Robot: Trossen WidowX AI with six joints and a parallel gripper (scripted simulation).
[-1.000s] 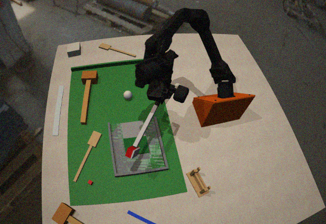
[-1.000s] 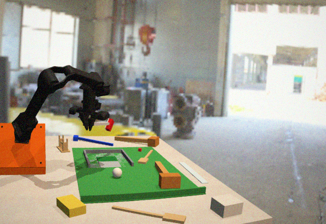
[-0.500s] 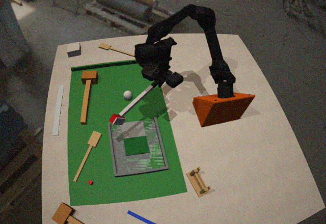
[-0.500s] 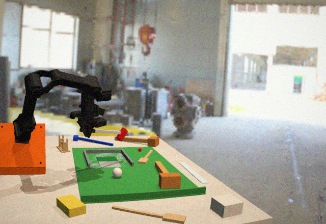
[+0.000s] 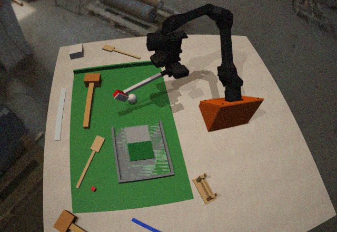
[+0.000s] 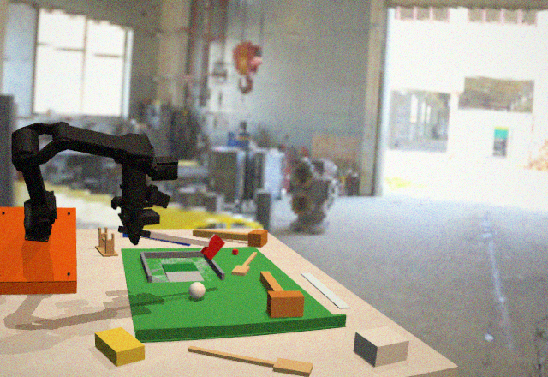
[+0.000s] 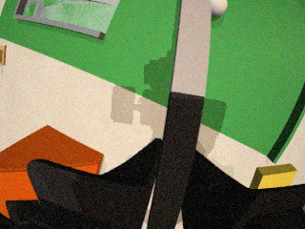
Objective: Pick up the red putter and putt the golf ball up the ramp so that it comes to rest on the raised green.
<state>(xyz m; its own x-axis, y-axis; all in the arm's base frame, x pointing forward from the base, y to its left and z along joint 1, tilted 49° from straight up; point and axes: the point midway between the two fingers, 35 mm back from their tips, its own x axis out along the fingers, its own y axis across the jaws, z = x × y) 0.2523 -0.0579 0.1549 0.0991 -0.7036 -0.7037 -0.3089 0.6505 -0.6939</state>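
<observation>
Now: the red putter 10 cm ahead of my gripper tip and 4 cm to the left of it. The rest, counted from my gripper tip: yellow block 4 cm behind, 28 cm to the right, 14 cm below; green mat 22 cm ahead, 14 cm to the left, 15 cm below; white golf ball 16 cm ahead, 1 cm to the left, 13 cm below.
</observation>
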